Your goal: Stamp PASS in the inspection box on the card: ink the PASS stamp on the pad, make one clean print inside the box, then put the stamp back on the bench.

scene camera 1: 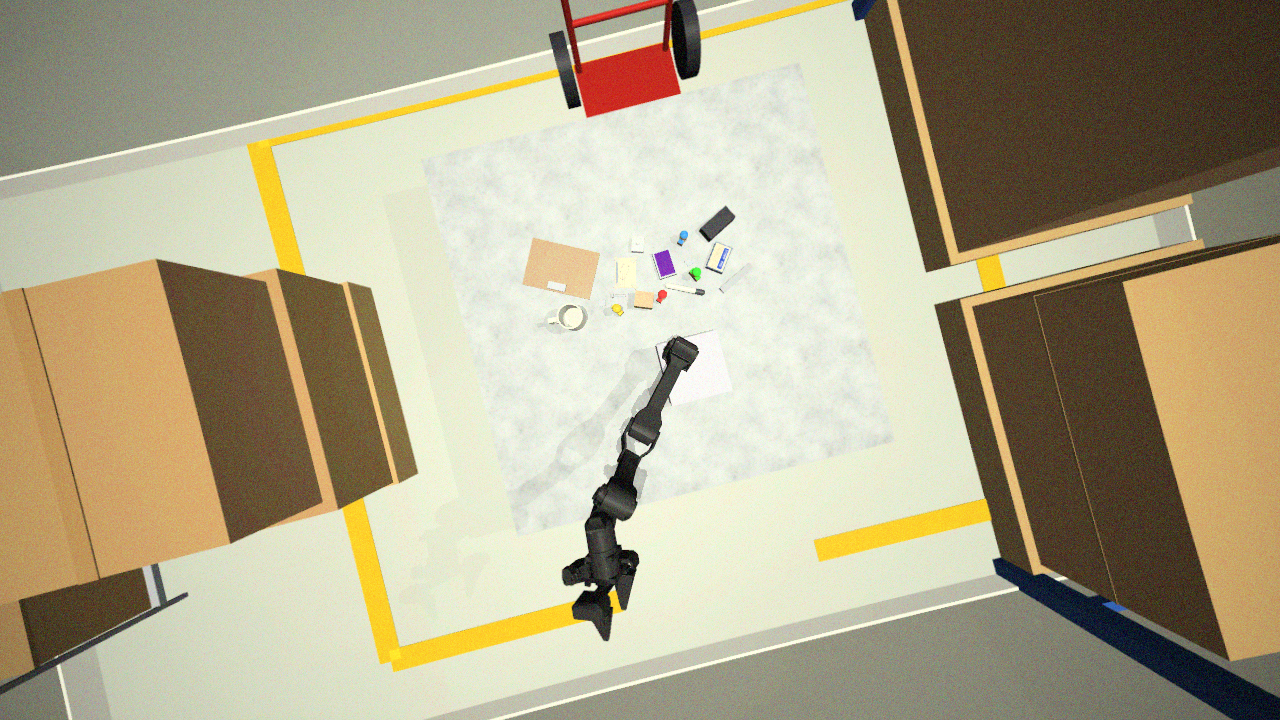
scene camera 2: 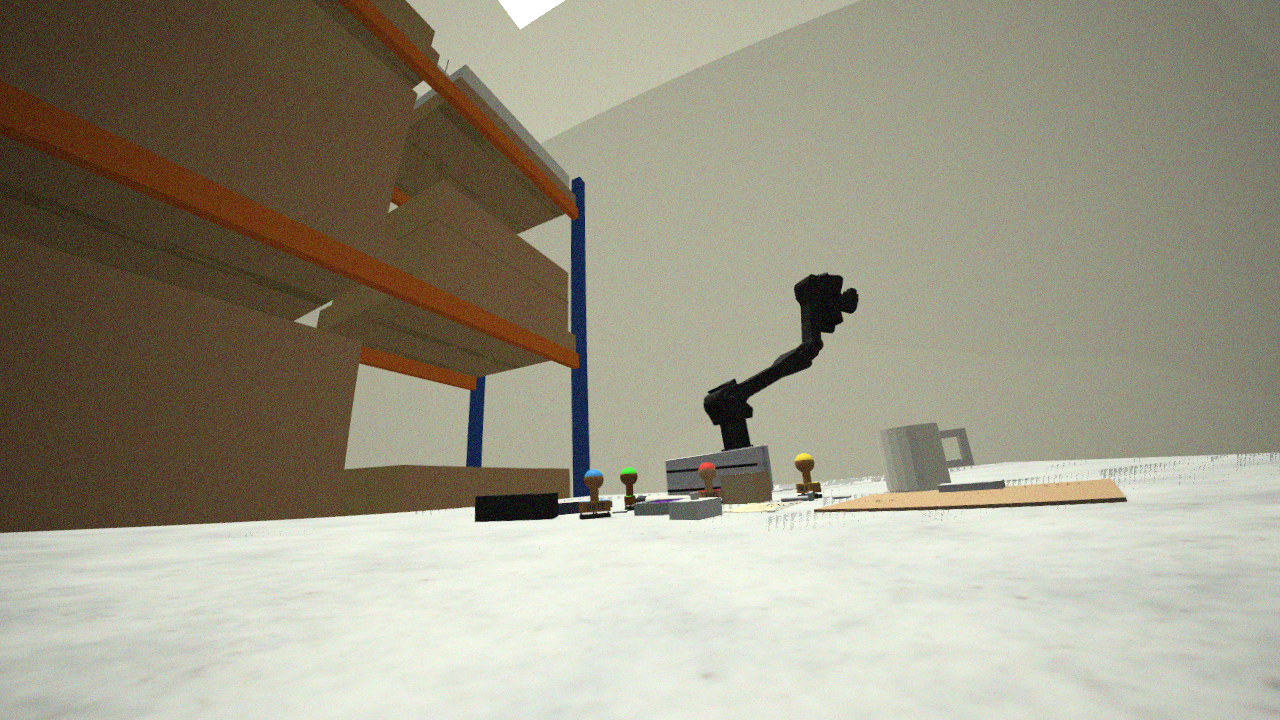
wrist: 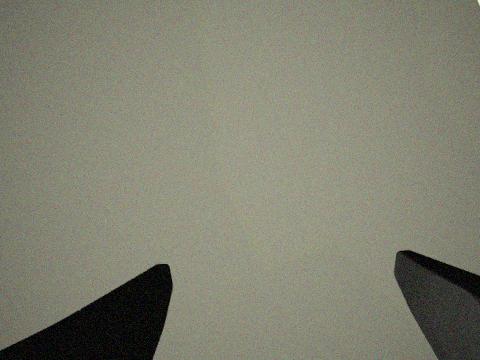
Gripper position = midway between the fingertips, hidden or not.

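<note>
My gripper (scene camera 1: 615,624) is open and holds nothing, and I find it in the wrist view (wrist: 283,270) as well. I can see a blue-knobbed stamp (scene camera 2: 593,479), though in the wrist view the stamp is out of frame. There is a mug (scene camera 2: 913,459) too; the wrist view has the mug out of frame. A tan box (scene camera 2: 755,487) and a black box (scene camera 2: 524,507) are part of the scene, and so is a cork board (scene camera 2: 988,493), which scene camera 1 (scene camera 1: 551,266) shows me too.
</note>
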